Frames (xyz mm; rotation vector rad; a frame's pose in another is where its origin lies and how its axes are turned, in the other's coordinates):
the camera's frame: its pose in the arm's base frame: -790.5 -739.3 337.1 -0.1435 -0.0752 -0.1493
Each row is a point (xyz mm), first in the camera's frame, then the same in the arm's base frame.
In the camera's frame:
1: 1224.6 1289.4 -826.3
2: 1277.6 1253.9 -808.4
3: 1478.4 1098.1 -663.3
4: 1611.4 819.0 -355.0
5: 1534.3 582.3 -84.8
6: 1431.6 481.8 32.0
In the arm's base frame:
1: 667.8 225.6 -550.3
2: 713.4 185.9 -523.3
3: 878.3 26.2 -341.6
4: 946.9 -220.3 12.1
5: 817.2 -401.0 304.6
6: 693.1 -467.4 424.9

